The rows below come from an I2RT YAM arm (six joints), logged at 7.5 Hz.
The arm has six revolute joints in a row. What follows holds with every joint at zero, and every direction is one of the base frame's. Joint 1 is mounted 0.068 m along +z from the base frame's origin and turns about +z. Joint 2 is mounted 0.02 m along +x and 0.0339 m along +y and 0.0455 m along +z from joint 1 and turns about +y. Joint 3 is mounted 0.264 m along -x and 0.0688 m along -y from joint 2 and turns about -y. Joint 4 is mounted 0.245 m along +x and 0.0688 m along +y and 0.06 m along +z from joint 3 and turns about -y. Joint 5 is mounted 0.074 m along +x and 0.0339 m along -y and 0.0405 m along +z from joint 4 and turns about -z. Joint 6 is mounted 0.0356 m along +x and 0.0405 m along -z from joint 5 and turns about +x. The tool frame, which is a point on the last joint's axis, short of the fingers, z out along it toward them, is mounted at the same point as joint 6; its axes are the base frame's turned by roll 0, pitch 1.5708 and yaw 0 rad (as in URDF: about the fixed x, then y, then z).
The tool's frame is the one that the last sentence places.
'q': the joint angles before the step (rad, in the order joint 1, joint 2, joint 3, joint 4, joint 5, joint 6). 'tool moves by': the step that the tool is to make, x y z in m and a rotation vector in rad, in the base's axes. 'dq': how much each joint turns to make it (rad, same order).
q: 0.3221, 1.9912, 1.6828, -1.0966, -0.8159, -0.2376
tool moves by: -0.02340, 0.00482, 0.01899, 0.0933, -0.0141, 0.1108
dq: 0.0261, -0.0659, -0.0244, -0.0814, -0.0950, -0.1104
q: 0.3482, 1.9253, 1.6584, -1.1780, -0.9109, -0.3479
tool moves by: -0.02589, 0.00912, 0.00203, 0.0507, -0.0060, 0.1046
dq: 0.0459, -0.0583, -0.0736, -0.0338, -0.0508, -0.0908
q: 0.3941, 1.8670, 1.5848, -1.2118, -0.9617, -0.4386
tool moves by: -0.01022, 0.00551, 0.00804, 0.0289, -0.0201, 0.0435
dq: 0.0246, -0.0277, -0.0064, -0.0168, -0.0200, -0.0307
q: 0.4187, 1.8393, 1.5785, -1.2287, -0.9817, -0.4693
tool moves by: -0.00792, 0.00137, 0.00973, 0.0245, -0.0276, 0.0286
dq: 0.0123, -0.0291, 0.0000, -0.0170, -0.0123, -0.0277
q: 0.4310, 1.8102, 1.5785, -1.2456, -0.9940, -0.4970
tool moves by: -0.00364, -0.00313, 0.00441, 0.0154, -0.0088, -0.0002
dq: -0.0045, -0.0216, -0.0108, -0.0015, -0.0107, -0.0061
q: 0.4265, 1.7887, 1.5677, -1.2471, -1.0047, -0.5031
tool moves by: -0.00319, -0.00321, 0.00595, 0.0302, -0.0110, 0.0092
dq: -0.0062, -0.0169, 0.0000, -0.0154, -0.0245, -0.0245
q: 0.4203, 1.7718, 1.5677, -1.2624, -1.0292, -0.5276
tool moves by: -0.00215, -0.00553, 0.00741, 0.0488, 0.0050, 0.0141
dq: -0.0153, -0.0062, 0.0169, -0.0522, -0.0492, -0.0507
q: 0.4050, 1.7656, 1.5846, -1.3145, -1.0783, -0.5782
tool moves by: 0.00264, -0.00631, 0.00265, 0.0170, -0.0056, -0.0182
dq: -0.0215, -0.0046, 0.0031, -0.0001, -0.0138, -0.0047
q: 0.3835, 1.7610, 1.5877, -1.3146, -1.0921, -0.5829
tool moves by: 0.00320, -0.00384, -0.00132, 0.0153, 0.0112, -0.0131
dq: -0.0153, 0.0061, 0.0000, -0.0001, -0.0185, -0.0016
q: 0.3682, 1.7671, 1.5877, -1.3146, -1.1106, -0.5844
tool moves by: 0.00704, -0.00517, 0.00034, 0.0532, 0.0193, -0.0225
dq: -0.0245, 0.0139, 0.0107, 0.0090, -0.0566, 0.0060
